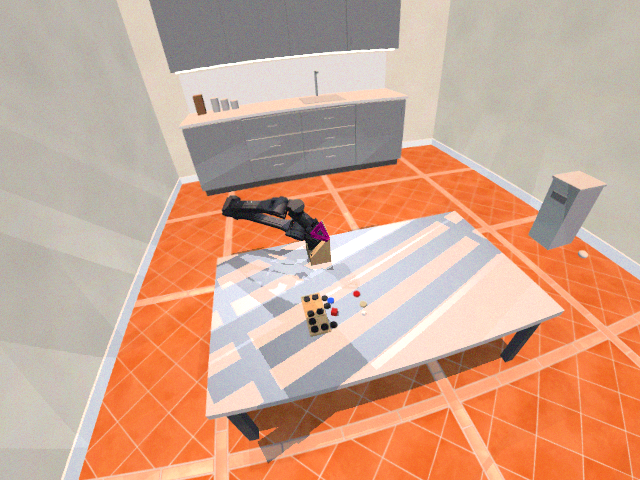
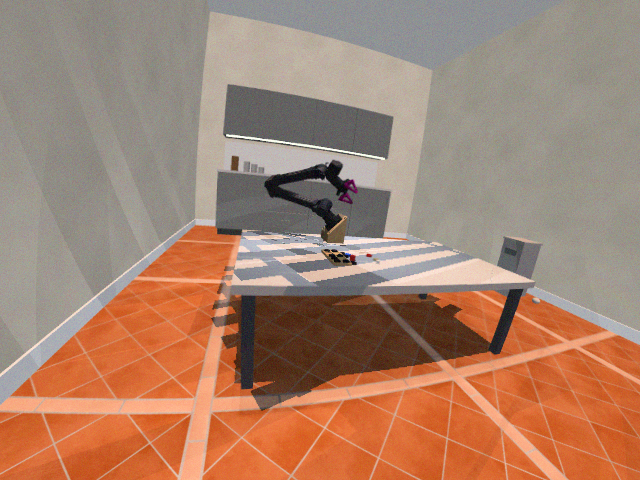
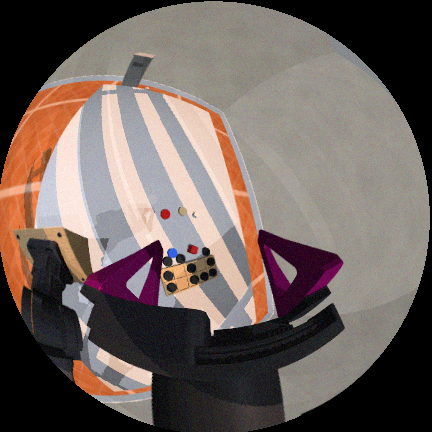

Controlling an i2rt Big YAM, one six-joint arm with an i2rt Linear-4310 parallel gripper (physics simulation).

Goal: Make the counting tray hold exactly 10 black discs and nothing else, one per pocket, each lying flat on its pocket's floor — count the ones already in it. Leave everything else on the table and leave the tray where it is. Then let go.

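Observation:
The wooden counting tray (image 1: 313, 305) (image 3: 181, 283) lies on the table with several black discs in its pockets; three pockets look empty, two in one cross row and one nearer the other end. Three black discs lie outside, along the tray's side: one black disc (image 1: 324, 298) (image 3: 167, 261), a second black disc (image 1: 327, 305) (image 3: 180, 258), and a third black disc (image 1: 333, 324) (image 3: 205, 251) near the far end from them. Whether each disc is flat is too small to tell. My gripper (image 1: 320, 231) (image 2: 353, 196) (image 3: 208, 240) is open and empty, high above the table near the arm's base.
A blue piece (image 1: 330, 300) (image 3: 172, 253) and a red block (image 1: 334, 311) (image 3: 192, 249) lie close beside the tray. Farther off lie a red disc (image 1: 356, 293) (image 3: 165, 214), a beige disc (image 1: 363, 304) (image 3: 182, 211) and a small white piece (image 1: 363, 313) (image 3: 195, 215).

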